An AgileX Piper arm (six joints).
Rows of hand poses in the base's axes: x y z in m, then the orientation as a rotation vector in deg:
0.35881, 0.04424, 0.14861, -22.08, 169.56, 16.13
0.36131, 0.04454, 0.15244, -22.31, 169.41, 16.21
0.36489, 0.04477, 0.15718, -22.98, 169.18, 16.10
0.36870, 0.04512, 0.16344, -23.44, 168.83, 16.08
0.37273, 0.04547, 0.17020, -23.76, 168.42, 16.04
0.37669, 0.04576, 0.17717, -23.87, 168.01, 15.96
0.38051, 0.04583, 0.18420, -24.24, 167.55, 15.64
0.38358, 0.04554, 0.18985, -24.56, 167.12, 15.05
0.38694, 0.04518, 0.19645, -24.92, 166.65, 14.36
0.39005, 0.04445, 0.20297, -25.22, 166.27, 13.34
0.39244, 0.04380, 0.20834, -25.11, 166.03, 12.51
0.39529, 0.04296, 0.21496, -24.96, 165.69, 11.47
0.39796, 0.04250, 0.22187, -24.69, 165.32, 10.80
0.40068, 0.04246, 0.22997, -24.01, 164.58, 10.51
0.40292, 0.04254, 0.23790, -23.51, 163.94, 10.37
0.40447, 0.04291, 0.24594, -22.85, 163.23, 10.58
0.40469, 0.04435, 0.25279, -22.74, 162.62, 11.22
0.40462, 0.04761, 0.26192, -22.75, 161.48, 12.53
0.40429, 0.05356, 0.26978, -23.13, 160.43, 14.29
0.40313, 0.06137, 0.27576, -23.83, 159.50, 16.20
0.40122, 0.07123, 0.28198, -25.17, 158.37, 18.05
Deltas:
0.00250, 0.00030, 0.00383, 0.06, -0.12, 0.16
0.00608, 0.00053, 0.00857, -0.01, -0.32, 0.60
0.00989, 0.00088, 0.01483, 0.01, -0.64, 0.91
0.01392, 0.00123, 0.02159, 0.04, -1.02, 1.12
0.01788, 0.00152, 0.02856, 0.06, -1.43, 1.19
0.02170, 0.00159, 0.03559, -0.09, -1.91, 1.42
0.02477, 0.00130, 0.04124, -0.42, -2.40, 1.61
0.02813, 0.00094, 0.04784, -0.81, -2.95, 1.82
0.03124, 0.00021, 0.05436, -1.43, -3.47, 1.97
0.03363, -0.00044, 0.05973, -1.93, -3.84, 1.85
0.03648, -0.00128, 0.06635, -2.54, -4.35, 1.69
0.03915, -0.00174, 0.07326, -2.91, -4.83, 1.48
0.04187, -0.00178, 0.08136, -2.93, -5.65, 1.00
0.04411, -0.00170, 0.08929, -2.89, -6.33, 0.66
0.04566, -0.00133, 0.09733, -2.59, -7.04, 0.22
0.04588, 0.00011, 0.10418, -2.05, -7.55, 0.18
0.04581, 0.00337, 0.11331, -0.97, -8.45, 0.27
0.04548, 0.00932, 0.12117, 0.38, -9.16, 0.64
0.04432, 0.01713, 0.12715, 1.80, -9.68, 1.25
0.04241, 0.02699, 0.13337, 3.17, -10.33, 2.31

